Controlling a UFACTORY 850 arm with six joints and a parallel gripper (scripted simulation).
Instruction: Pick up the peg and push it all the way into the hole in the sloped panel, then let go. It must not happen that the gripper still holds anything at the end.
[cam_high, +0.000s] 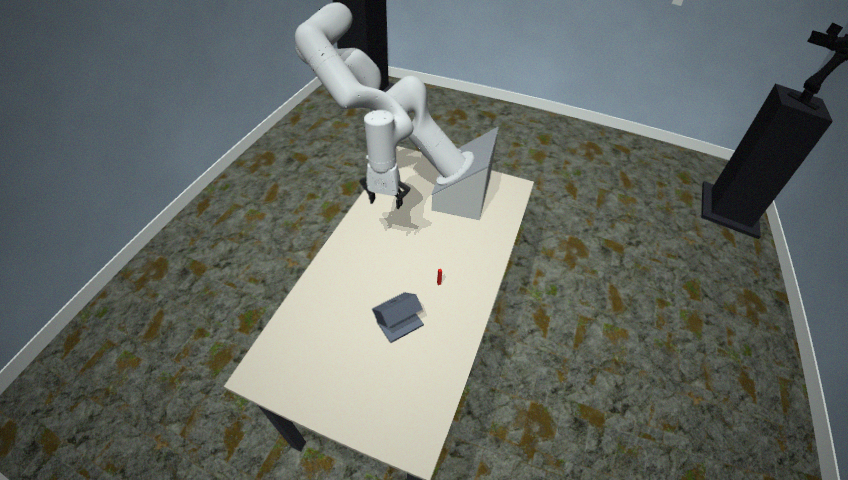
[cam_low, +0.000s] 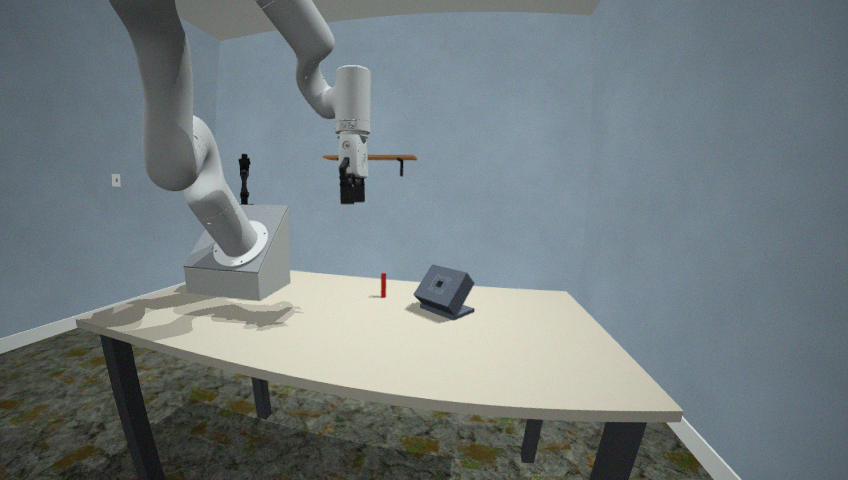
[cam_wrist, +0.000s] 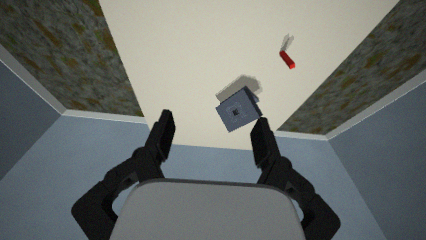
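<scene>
Now: hand 210 mm to the right of the red peg and 280 mm above it. Round my hand: grey base plate 220 mm ahead, 170 mm to the left, 310 mm below.
</scene>
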